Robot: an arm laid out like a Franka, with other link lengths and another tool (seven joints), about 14 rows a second.
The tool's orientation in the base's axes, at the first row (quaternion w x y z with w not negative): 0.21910, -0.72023, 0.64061, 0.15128
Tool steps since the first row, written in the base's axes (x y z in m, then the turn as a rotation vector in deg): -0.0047, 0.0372, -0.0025, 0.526, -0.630, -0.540; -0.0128, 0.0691, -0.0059, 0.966, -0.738, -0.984; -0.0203, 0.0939, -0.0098, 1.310, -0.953, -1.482; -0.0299, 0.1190, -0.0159, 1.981, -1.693, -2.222; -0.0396, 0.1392, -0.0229, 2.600, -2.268, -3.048; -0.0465, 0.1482, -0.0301, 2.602, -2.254, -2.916; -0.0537, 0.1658, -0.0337, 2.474, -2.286, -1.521
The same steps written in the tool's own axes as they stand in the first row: -0.0312, 0.0019, 0.0208, 0.879, -0.402, 0.176; -0.0579, 0.0076, 0.0395, 1.252, -0.774, 0.529; -0.0782, 0.0135, 0.0550, 1.730, -1.036, 0.869; -0.0980, 0.0216, 0.0724, 2.822, -1.548, 1.169; -0.1131, 0.0304, 0.0881, 3.809, -2.012, 1.624; -0.1181, 0.0373, 0.0984, 3.732, -2.031, 1.518; -0.1324, 0.0434, 0.1100, 3.047, -2.071, 0.296
